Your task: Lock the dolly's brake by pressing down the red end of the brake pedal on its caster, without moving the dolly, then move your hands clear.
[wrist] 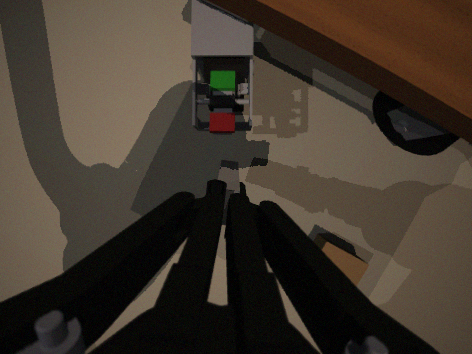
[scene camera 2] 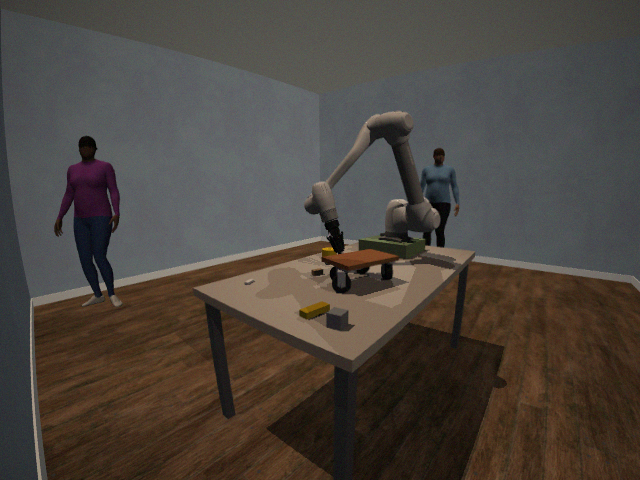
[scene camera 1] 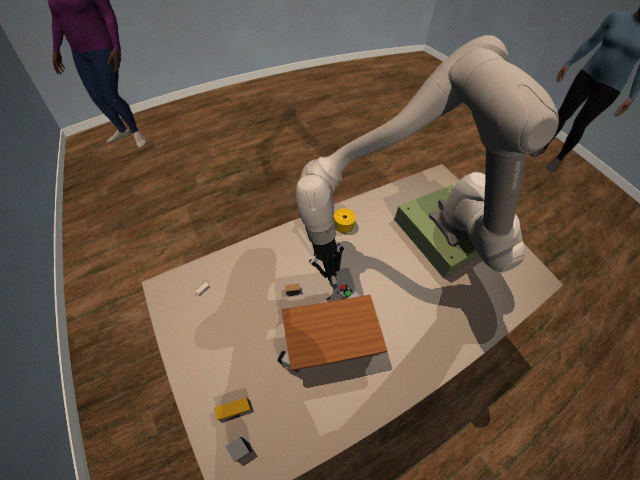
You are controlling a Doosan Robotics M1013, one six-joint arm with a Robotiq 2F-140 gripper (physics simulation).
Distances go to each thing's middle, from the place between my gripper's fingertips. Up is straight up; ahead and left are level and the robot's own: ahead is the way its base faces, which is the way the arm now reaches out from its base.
My hand is 140 mm short of the brown block [wrist: 350, 264], 50 mm to the left of it and 30 mm above it. Round my hand: dolly [scene camera 1: 325, 333] (100 mm ahead, 190 mm to the left, 10 mm above).
